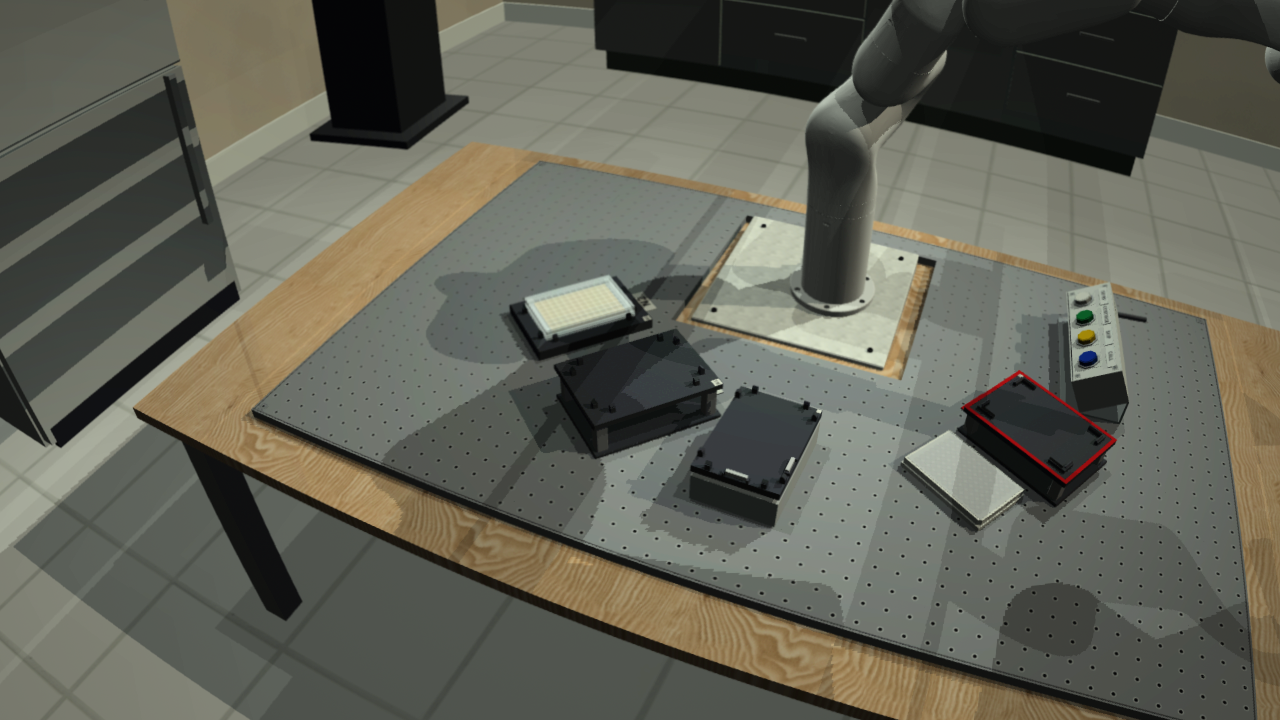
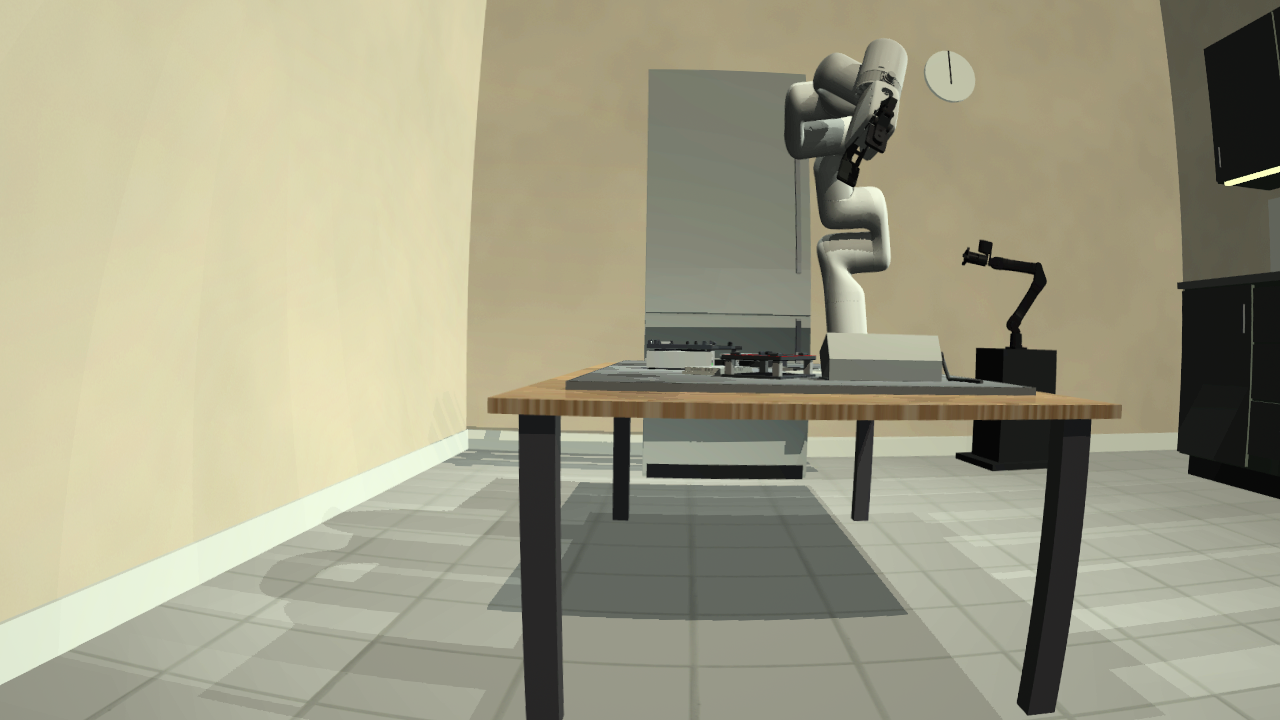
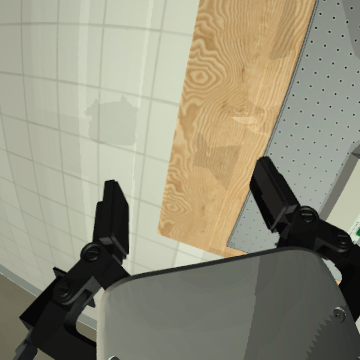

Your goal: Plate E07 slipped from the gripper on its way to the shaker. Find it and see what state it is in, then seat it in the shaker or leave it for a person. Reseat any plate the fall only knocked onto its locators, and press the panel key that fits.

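Places are measured from the arm's base along level axes (x left, y back, z up), in metres.
Where they show: gripper, between the fingertips: (image 2: 859, 165) (image 3: 188, 181); arm's base, origin of its link: (image 1: 832, 289).
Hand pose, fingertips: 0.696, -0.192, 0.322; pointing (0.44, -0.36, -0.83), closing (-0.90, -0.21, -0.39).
Each offset is from my fingertips to the centre of the thing, as dx, dy, dz. "*": to the spot under its first point. Level surfaces: height alone.
A pale grey plate {-0.483, -0.144, -0.320} (image 1: 962, 477) (image 2: 700, 369) lies flat on the perforated board {dz -0.327} (image 1: 501, 465) (image 3: 330, 75), beside the red-edged black stand (image 1: 1038, 425) (image 2: 769, 357). Its label and well contents cannot be made out. A clear plate with cream wells {-1.017, +0.010, -0.300} (image 1: 580, 307) rests on a low black nest {* -1.059, -0.064, -0.327} (image 1: 529, 345); whether it sits fully down inside the locators is unclear. A raised black stand (image 1: 637, 376) and a grey box with black top {* -0.724, -0.200, -0.272} (image 1: 756, 438) carry no plate. The key panel {-0.304, +0.136, -0.285} (image 1: 1105, 349) (image 2: 881, 358) has white, green, yellow and blue keys. My gripper (image 2: 848, 174) (image 3: 188, 181) is open and empty, high above the table.
The arm's base plate (image 1: 760, 268) lies behind the stands. The wooden table edge (image 1: 447, 528) (image 3: 210, 125) borders the board. A tall cabinet (image 1: 98, 223) (image 2: 725, 197) stands beyond the table. A small black arm (image 2: 1020, 268) stands on a pedestal (image 2: 1015, 385).
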